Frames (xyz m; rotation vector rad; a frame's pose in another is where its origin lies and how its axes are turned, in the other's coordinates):
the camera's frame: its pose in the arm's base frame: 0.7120 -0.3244 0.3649 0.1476 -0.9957 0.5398
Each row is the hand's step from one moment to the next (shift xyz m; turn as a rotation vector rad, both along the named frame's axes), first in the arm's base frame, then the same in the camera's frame.
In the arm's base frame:
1: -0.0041 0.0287 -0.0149 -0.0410 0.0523 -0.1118
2: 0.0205 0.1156 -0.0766 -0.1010 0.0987 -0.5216
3: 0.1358 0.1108 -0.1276 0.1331 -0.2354 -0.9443
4: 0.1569 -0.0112 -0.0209 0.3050 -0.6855 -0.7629
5: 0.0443 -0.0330 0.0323 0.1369 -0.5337 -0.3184
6: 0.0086 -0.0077 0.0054 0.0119 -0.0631 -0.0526
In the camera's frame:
1: -0.0036 0.0285 -0.0153 -0.0910 0.0791 -0.0488
2: -0.0127 0.0987 -0.0988 -0.4392 0.1992 -0.2437
3: -0.0076 0.0437 -0.2122 -0.8115 -0.1520 -0.5322
4: 0.0453 -0.0848 -0.1262 -0.7519 -0.6465 -0.4020
5: 0.0336 -0.0543 -0.0041 -0.3999 -0.4875 -0.0863
6: 0.0053 -0.0115 -0.0008 -0.0615 -0.0537 -0.0151

